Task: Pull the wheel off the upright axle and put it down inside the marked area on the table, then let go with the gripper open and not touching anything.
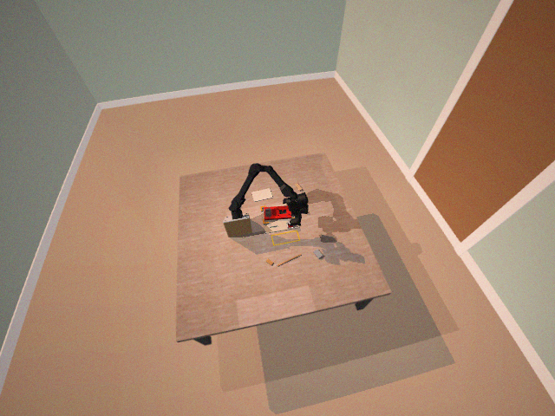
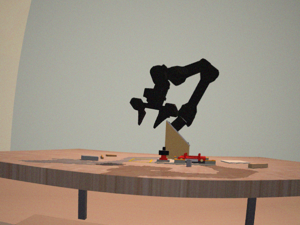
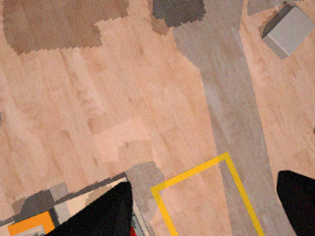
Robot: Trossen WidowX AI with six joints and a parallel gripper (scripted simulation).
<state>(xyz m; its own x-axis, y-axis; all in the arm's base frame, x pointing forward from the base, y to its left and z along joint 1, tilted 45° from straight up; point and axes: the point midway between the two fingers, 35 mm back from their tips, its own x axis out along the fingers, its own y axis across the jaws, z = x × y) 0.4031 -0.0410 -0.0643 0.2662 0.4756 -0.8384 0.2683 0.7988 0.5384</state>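
The black wheel is 10 cm below my gripper tip, 7 cm to the left of it and 6 cm behind it. Round my gripper tip: grey block: 18 cm to the right, 13 cm below, 9 cm ahead; then orange brick: 24 cm behind, 19 cm to the right, 13 cm below; then orange rod: 20 cm to the right, 13 cm below, 11 cm behind.
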